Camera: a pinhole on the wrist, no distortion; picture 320 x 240 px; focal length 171.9 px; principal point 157.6 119.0 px. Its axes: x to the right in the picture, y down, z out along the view. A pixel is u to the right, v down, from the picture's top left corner.
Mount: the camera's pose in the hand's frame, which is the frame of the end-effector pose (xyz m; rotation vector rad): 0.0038 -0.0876 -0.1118 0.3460 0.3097 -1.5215
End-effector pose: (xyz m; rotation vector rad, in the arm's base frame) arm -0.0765 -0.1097 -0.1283 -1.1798 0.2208 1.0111
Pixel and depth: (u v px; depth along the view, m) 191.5 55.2 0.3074
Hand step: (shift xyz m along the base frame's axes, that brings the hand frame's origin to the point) 0.0899 0.0518 0.3085
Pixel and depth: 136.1 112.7 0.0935
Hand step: 0.0929 -0.0216 0.0680
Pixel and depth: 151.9 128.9 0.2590
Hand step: 0.1025 0.1119 0.1671
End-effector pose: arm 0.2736 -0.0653 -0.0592 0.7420 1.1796 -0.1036
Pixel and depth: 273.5 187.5 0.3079
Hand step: -0.0557 -0.3180 -0.2826
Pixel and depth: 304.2 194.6 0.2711
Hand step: -0.0941 -0.2988 -0.2916
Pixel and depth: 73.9 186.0 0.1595
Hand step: 0.0426 -0.0818 -0.0787
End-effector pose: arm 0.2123 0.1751 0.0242 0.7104 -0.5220 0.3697
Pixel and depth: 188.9 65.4 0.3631
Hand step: -0.0085 -0.3580 -0.0975
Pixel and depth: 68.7 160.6 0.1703
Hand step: 0.0428 -0.1038 0.0348
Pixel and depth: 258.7 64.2 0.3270
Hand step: 0.0784 -0.3682 -0.1957
